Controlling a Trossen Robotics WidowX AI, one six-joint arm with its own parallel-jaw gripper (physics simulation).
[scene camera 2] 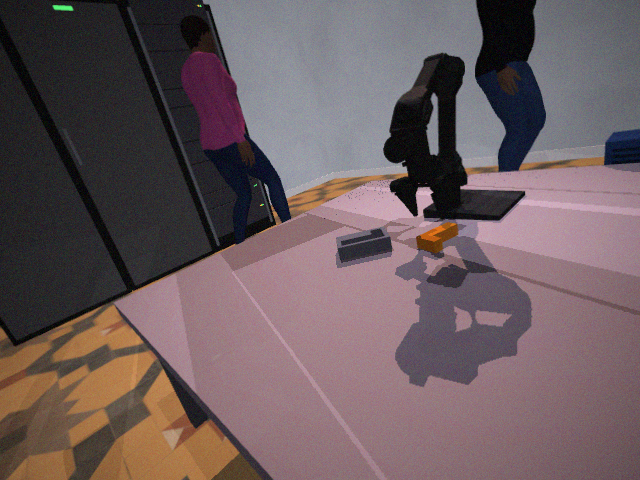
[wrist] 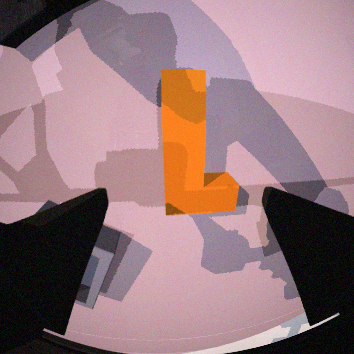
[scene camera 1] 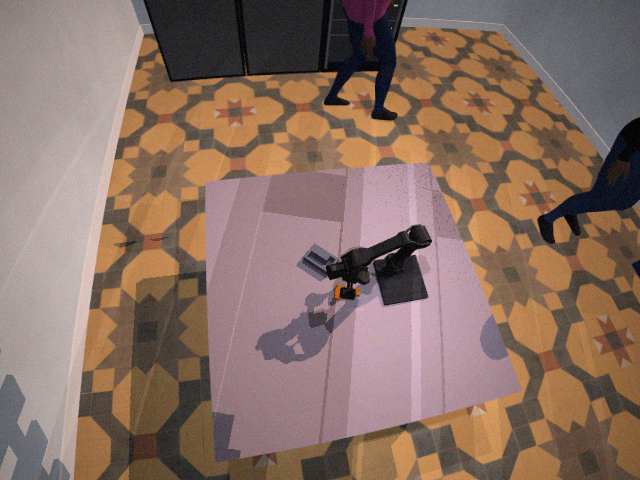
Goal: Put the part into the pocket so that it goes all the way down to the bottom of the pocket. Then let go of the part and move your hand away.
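Places are measured from the arm's base along level axes (x back, y left, z down), in millimetres.
Pixels of known places: gripper, between the fingertips: [scene camera 2: 428, 217] [wrist: 186, 195] [scene camera 1: 345, 285]; arm's base, origin of its link: [scene camera 2: 450, 203] [scene camera 1: 390, 269].
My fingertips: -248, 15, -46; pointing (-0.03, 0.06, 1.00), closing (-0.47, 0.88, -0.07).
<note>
Ahead of a thing's pixels: the offset from my fingertips to its top centre, as dx, dy, dz. Level surfaces: height alone.
The orange L-shaped part @[+6, +24, +40] [scene camera 1: 338, 292] [scene camera 2: 431, 240] [wrist: 175, 150] lies flat on the table, outside the pocket. In scene camera 1 the gripper covers its middle. The grey block @[-44, -174, +33] [scene camera 1: 313, 264] [scene camera 2: 365, 250] [wrist: 103, 256] with the recessed pocket stands a short way from the part, turned at an angle to it. In the wrist view the left finger hides much of the block. My gripper [scene camera 1: 348, 288] [scene camera 2: 425, 210] [wrist: 186, 195] is open and empty, above the part. In the wrist view the part's short leg lies between the spread fingers, its long leg pointing up the picture.
The arm's black base plate [scene camera 1: 405, 291] [scene camera 2: 491, 204] is on the pink table @[dz +70] [scene camera 1: 268, 413] [scene camera 2: 310, 428], beside the part. Two people [scene camera 1: 385, 46] [scene camera 1: 594, 191] stand on the floor beyond the table. Dark cabinets [scene camera 1: 281, 36] [scene camera 2: 67, 129] stand by the wall.
</note>
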